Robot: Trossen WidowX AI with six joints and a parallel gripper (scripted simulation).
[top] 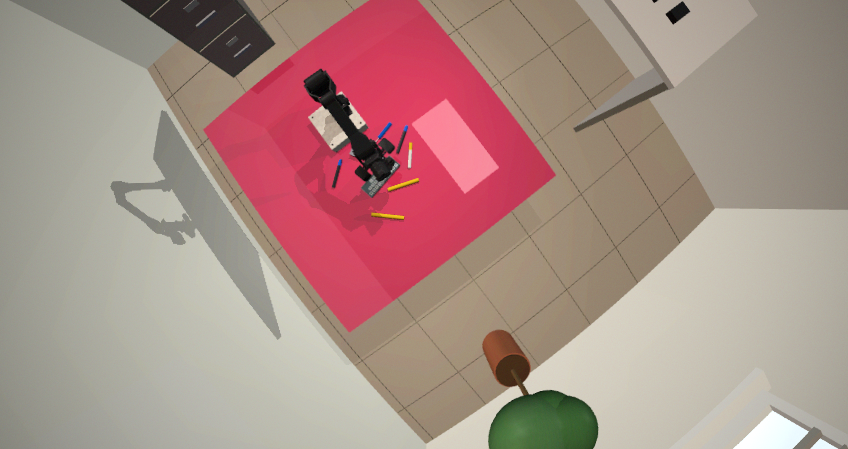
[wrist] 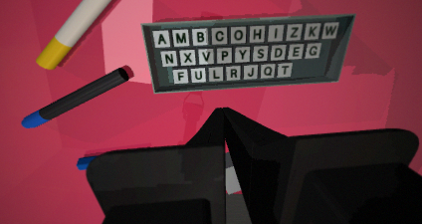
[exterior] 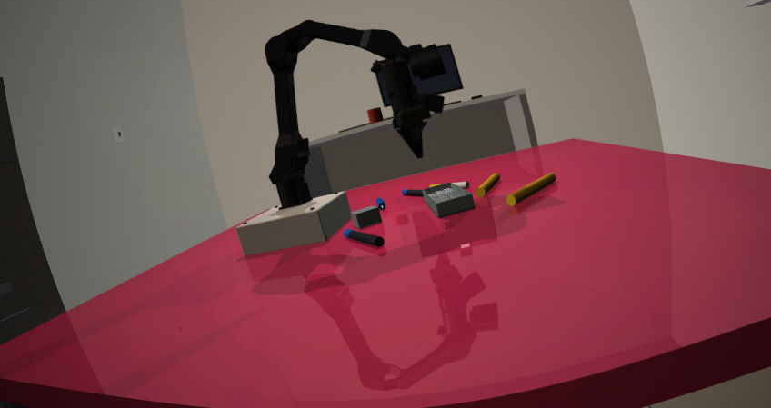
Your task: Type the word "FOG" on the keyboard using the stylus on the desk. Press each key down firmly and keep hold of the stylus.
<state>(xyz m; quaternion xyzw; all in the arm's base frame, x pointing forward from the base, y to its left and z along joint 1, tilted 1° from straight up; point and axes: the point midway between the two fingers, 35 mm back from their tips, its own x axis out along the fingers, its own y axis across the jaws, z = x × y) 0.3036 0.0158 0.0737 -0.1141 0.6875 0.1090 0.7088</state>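
My gripper tip is now 130 mm past the stylus, 70 mm to the right of it and 90 mm above it. Also, from my gripper tip: grey block: 120 mm behind, 70 mm to the right, 90 mm below.
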